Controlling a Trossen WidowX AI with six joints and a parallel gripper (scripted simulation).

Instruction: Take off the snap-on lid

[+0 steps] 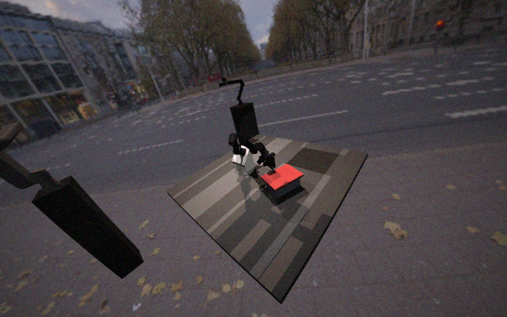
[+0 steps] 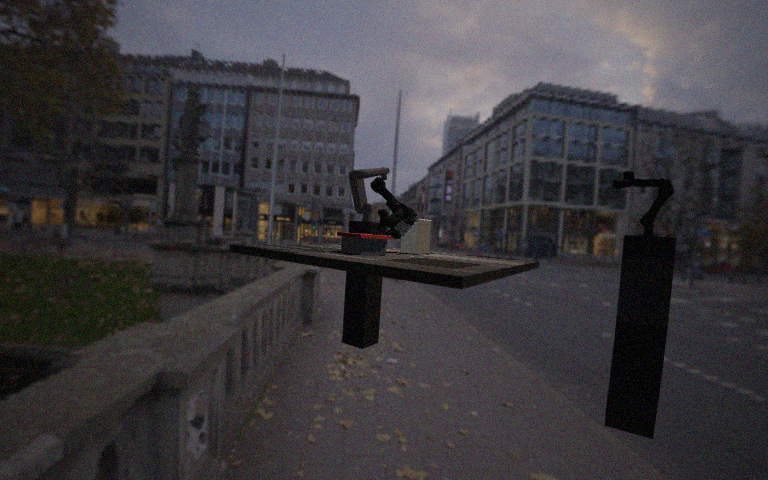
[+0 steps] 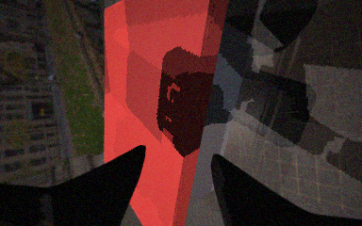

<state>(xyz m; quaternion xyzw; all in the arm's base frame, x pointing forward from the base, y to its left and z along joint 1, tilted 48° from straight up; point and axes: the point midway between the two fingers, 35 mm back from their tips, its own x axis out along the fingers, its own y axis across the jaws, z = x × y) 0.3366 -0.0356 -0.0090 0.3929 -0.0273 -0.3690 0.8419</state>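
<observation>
The red lid lies 90 mm ahead of my gripper tip, 30 mm to the right of it and 10 mm below it. Round my gripper tip: grey storage box 90 mm ahead, 60 mm below, 30 mm to the right.
</observation>
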